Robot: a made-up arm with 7 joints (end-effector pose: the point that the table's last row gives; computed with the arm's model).
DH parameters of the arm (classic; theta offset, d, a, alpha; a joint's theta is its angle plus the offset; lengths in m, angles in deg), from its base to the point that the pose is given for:
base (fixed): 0 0 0 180
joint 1: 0 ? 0 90
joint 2: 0 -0.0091 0 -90
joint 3: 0 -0.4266 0 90
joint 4: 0 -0.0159 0 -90
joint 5: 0 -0.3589 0 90
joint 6: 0 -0.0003 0 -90
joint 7: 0 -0.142 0 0
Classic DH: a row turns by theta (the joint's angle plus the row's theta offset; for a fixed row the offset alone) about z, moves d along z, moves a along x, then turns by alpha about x.
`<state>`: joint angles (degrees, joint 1 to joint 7).
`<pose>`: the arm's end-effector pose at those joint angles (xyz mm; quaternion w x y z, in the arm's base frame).
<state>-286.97 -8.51 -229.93 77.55 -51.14 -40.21 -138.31</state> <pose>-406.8 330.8 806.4 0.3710 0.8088 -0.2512 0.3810</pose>
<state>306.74 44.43 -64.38 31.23 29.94 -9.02 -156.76</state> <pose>242.3 670.8 821.8 0.3269 0.5442 -0.7037 0.3189</pose>
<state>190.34 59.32 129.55 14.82 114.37 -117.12 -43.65</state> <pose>-558.3 273.7 640.5 0.7072 0.1553 -0.3687 0.5829</pose>
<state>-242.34 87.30 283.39 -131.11 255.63 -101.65 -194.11</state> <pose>-384.2 -68.9 209.4 0.7502 -0.2042 0.0752 -0.6244</pose>
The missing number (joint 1, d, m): -0.2817
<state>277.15 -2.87 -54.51 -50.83 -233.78 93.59 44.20</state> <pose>332.1 -154.0 859.4 0.1646 0.4943 0.1391 -0.8422</pose>
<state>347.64 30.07 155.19 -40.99 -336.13 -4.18 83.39</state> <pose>613.3 280.4 822.3 0.2865 -0.4330 -0.6753 0.5239</pose>
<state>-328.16 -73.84 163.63 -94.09 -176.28 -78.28 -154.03</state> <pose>-283.5 324.7 790.1 0.4767 0.3469 0.7938 -0.1493</pose>
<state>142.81 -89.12 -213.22 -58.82 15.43 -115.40 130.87</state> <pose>466.1 164.5 565.7 0.6372 -0.3387 0.6919 0.0225</pose>
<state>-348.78 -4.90 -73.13 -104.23 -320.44 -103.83 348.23</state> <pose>-220.9 -226.0 511.3 0.4045 0.0111 0.3841 -0.8299</pose>
